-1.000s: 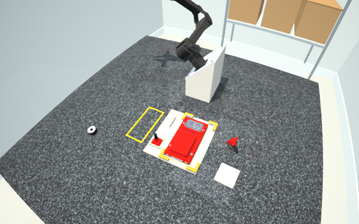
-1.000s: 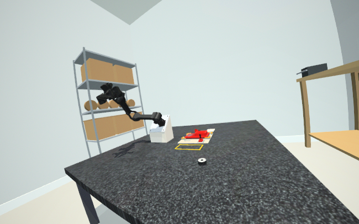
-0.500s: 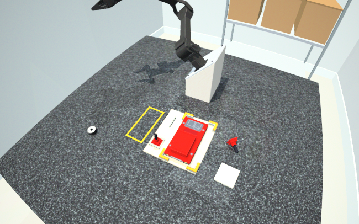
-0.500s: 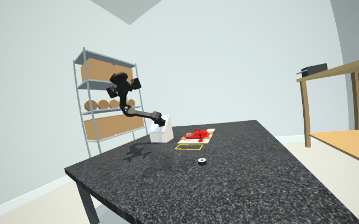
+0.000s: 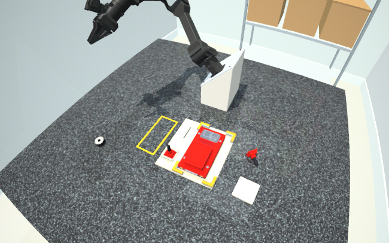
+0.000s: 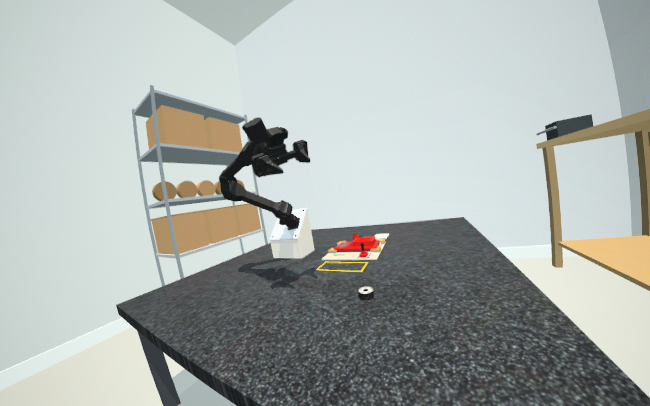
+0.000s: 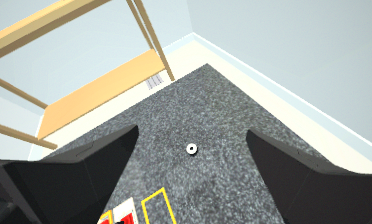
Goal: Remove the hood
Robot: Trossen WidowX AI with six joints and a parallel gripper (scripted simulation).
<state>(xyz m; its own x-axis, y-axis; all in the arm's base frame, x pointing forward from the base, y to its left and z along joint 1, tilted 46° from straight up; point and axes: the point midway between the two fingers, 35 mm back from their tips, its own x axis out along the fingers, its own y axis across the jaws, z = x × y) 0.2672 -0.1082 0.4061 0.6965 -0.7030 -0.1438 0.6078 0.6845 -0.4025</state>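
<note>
Right now the hood is 41 cm to the left of my gripper tip, 34 cm below it and 8 cm ahead of it. Also, from my gripper tip: white tile (60 cm to the left, 38 cm below, 14 cm ahead); then ring (37 cm below, 14 cm ahead).
</note>
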